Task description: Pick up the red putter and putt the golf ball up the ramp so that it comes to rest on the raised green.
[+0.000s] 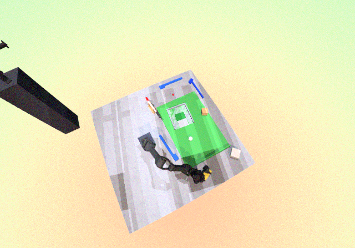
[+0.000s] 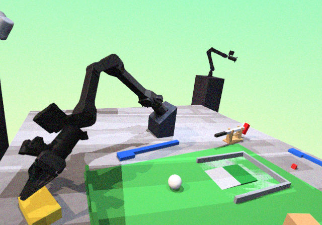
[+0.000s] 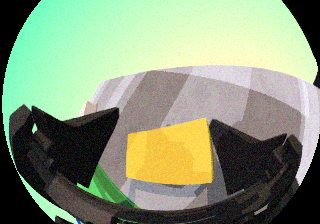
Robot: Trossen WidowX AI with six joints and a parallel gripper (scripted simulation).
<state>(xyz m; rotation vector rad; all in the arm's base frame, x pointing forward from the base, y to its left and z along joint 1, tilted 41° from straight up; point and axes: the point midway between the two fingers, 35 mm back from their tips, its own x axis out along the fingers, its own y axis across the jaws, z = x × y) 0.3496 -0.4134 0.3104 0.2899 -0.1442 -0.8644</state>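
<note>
The yellow block is 40 mm to the left of my gripper tip and 30 mm below it. Round my gripper tip: white golf ball 400 mm to the left, 30 mm ahead, 20 mm below; then white block 350 mm ahead, 70 mm to the left, 20 mm below; then green mat 510 mm to the left, 110 mm ahead, 40 mm below.
</note>
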